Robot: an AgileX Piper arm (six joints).
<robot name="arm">
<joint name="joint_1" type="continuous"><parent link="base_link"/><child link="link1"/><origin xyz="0.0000 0.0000 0.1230"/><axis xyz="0 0 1"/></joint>
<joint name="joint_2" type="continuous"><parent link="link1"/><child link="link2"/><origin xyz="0.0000 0.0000 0.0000" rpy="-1.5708 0.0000 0.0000"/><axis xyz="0 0 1"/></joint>
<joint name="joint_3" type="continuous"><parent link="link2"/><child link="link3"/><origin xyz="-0.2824 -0.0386 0.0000"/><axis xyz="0 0 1"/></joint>
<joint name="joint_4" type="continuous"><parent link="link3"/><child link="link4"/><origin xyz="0.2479 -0.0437 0.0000" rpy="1.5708 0.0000 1.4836"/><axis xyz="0 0 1"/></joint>
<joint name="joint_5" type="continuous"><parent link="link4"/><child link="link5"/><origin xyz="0.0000 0.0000 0.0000" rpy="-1.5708 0.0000 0.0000"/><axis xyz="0 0 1"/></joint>
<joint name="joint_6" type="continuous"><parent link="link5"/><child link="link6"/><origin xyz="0.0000 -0.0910 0.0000" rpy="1.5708 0.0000 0.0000"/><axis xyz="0 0 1"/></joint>
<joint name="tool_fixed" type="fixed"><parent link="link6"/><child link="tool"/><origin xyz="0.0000 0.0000 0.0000"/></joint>
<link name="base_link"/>
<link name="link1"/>
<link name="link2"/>
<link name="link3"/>
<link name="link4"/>
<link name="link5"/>
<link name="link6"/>
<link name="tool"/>
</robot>
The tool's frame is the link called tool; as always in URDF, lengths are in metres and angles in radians. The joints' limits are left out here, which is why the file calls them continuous.
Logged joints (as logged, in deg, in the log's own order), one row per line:
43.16, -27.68, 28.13, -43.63, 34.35, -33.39
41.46, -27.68, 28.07, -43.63, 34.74, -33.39
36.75, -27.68, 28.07, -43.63, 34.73, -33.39
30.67, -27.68, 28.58, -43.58, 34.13, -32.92
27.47, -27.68, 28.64, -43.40, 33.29, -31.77
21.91, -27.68, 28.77, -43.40, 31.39, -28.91
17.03, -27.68, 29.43, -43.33, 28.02, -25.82
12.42, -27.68, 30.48, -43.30, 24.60, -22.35
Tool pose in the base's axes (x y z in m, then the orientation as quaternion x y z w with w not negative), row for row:
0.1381, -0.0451, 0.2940, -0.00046, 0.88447, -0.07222, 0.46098
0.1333, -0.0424, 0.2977, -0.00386, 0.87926, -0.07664, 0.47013
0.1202, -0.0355, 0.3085, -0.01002, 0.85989, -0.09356, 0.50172
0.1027, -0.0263, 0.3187, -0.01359, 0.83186, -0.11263, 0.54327
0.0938, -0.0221, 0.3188, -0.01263, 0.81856, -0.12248, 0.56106
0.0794, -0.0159, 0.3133, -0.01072, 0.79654, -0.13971, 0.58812
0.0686, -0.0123, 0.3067, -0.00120, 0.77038, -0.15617, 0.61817
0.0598, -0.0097, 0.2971, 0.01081, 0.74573, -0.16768, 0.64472
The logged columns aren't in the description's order. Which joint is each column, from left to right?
Columns, left to right: joint_2, joint_1, joint_4, joint_6, joint_5, joint_3.
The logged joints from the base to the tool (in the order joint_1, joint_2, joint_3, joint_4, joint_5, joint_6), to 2 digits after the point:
-27.68, 43.16, -33.39, 28.13, 34.35, -43.63
-27.68, 41.46, -33.39, 28.07, 34.74, -43.63
-27.68, 36.75, -33.39, 28.07, 34.73, -43.63
-27.68, 30.67, -32.92, 28.58, 34.13, -43.58
-27.68, 27.47, -31.77, 28.64, 33.29, -43.40
-27.68, 21.91, -28.91, 28.77, 31.39, -43.40
-27.68, 17.03, -25.82, 29.43, 28.02, -43.33
-27.68, 12.42, -22.35, 30.48, 24.60, -43.30

